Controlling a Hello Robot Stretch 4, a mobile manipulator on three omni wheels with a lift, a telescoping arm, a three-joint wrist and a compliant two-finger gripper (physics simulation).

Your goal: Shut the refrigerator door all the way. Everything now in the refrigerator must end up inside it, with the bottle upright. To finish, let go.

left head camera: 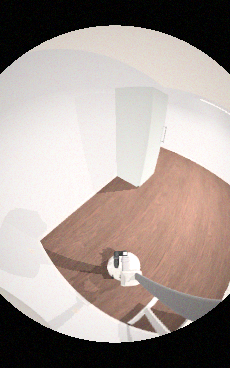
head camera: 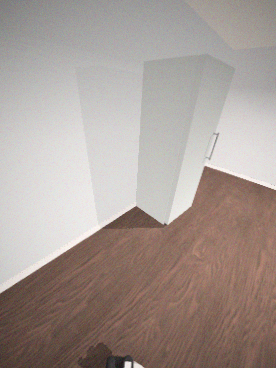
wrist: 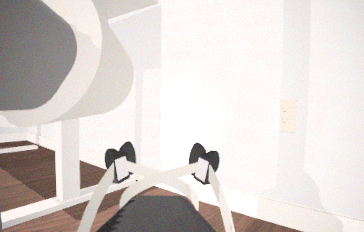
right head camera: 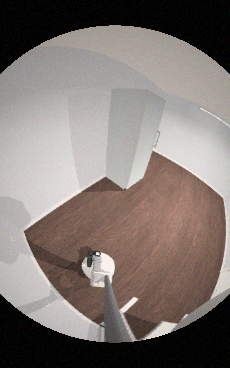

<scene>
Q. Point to a refrigerator door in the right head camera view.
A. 152, 105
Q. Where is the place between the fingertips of my gripper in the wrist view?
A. At 162, 155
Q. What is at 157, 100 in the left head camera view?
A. A refrigerator door.
</scene>
